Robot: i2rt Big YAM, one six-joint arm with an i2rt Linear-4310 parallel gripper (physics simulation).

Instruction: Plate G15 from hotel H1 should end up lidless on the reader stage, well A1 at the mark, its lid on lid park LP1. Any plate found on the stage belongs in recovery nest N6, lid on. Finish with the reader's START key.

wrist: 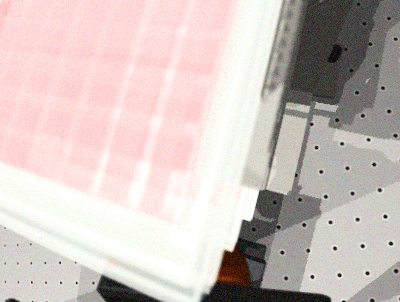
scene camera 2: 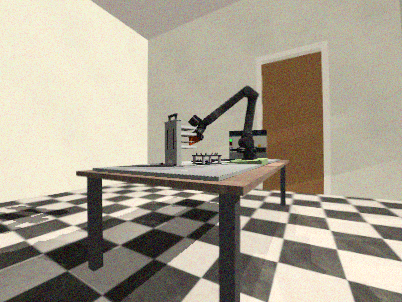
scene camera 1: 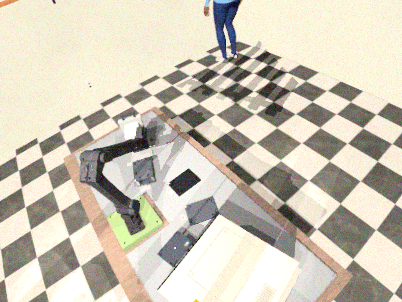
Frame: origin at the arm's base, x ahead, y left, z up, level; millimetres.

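Where they show: gripper, fingertip midpoint: (scene camera 2: 189,144); arm's base, link origin: (scene camera 2: 249,159) (scene camera 1: 134,223).
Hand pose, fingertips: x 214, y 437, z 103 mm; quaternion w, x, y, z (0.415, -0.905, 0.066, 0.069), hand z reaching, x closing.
Things, the pixels of their top centre, and the offset from my fingertips. "pt": a spot on its surface instead.
- plate with pink wells, surface spot: (wrist: 100,75) pt dx +8, dy +13, dz +109 mm
- cream reader, top centre: (scene camera 1: 228,277) (scene camera 2: 247,132) dx +39, dy -989, dz +168 mm
- black pad, surface spot: (scene camera 1: 185,182) pt dx +145, dy -340, dz -117 mm
Hotel H1 (scene camera 1: 131,128) (scene camera 2: 172,142) is a grey tower at the table's far end, with pale plates stacked on its shelves. In the wrist view, a plate with pink wells (wrist: 100,75) fills the upper left, with edges of lower plates under its right corner. Its name cannot be read, and glare hides whether it wears a lid. My gripper (scene camera 2: 192,141) is at the hotel's open side, by the plates. It is shut and empty; in the wrist view, part of one orange finger shows below the plate corner and the tips are hidden. The cream reader (scene camera 1: 237,255) stands at the near end.
A dark nest with small posts (scene camera 1: 145,171) (scene camera 2: 207,158) stands near the hotel. A black pad (scene camera 1: 185,182) and two dark grey plate-sized pieces (scene camera 1: 202,210) (scene camera 1: 176,248) lie between it and the reader. The arm stands on a green base (scene camera 1: 149,226). A person (scene camera 1: 226,25) stands beyond the table.
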